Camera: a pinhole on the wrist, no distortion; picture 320 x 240 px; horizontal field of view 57.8 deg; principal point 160.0 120.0 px. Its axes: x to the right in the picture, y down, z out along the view. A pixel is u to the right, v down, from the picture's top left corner.
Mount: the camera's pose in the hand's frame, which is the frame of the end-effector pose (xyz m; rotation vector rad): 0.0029 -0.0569 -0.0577 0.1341 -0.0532 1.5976
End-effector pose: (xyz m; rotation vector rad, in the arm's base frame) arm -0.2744 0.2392 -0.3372 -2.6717 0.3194 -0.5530
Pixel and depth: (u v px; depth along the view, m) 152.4 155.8 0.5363
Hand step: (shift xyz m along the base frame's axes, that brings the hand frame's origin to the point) 0.1885 0.2887 -0.3565
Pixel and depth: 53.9 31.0 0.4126
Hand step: 0.3120 0.2873 -0.1198
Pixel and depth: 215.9 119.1 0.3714
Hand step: 0.1581 0.1250 -0.2501
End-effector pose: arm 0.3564 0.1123 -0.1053 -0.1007 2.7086 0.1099
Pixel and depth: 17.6 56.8 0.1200
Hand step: -0.0003 -0.1250 -0.0714
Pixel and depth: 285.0 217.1 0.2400
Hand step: 0.1408 0.0368 -0.1491
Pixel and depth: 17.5 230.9 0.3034
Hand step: 0.2011 -0.2165 -0.1857
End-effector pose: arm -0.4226 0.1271 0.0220 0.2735 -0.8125 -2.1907
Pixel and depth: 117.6 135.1 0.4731
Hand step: -0.2851 0.2758 0.1984
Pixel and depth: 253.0 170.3 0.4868
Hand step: -0.1291 0.2330 0.3669
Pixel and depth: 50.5 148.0 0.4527
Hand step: -0.3185 0.3237 0.1104
